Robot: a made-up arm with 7 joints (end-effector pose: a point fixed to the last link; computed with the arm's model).
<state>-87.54 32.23 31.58 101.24 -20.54 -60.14 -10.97</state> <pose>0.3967 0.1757 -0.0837 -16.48 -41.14 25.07</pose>
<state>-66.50 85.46 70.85 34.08 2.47 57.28 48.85</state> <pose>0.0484 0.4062 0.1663 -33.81 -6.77 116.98</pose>
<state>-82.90 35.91 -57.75 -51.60 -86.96 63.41 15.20</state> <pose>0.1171 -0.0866 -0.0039 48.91 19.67 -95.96</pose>
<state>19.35 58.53 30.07 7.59 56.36 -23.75 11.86</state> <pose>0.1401 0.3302 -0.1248 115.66 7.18 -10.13</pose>
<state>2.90 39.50 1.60 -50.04 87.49 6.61 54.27</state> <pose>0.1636 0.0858 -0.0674 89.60 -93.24 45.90</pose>
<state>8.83 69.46 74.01 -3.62 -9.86 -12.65 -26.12</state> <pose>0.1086 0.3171 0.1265 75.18 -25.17 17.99</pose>
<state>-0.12 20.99 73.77 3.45 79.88 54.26 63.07</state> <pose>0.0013 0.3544 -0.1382 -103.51 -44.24 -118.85</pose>
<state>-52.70 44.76 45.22 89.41 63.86 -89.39 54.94</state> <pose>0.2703 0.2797 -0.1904 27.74 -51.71 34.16</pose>
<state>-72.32 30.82 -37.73 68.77 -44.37 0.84 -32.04</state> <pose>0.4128 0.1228 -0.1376 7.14 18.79 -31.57</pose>
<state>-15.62 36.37 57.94 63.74 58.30 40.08 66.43</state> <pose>0.0610 0.3638 -0.2783 99.87 74.60 97.82</pose>
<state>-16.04 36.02 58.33 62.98 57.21 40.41 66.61</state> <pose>0.0644 0.3630 -0.2780 97.87 74.70 99.33</pose>
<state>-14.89 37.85 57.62 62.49 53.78 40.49 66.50</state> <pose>0.0598 0.3719 -0.2683 96.20 74.65 102.22</pose>
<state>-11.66 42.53 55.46 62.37 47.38 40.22 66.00</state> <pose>0.0462 0.3919 -0.2452 95.19 73.89 106.69</pose>
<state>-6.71 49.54 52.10 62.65 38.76 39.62 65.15</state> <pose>0.0282 0.4174 -0.2085 95.26 71.83 111.81</pose>
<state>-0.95 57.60 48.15 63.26 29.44 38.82 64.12</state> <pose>0.0131 0.4406 -0.1633 96.64 68.47 116.27</pose>
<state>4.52 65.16 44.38 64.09 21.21 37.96 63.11</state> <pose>0.0049 0.4565 -0.1194 99.14 64.67 119.13</pose>
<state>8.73 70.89 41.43 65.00 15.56 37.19 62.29</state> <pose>0.0024 0.4650 -0.0860 102.17 61.61 120.27</pose>
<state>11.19 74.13 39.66 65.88 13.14 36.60 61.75</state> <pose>0.0014 0.4687 -0.0674 105.12 60.07 120.13</pose>
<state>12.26 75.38 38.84 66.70 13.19 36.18 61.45</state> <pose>-0.0007 0.4700 -0.0604 107.77 59.91 119.28</pose>
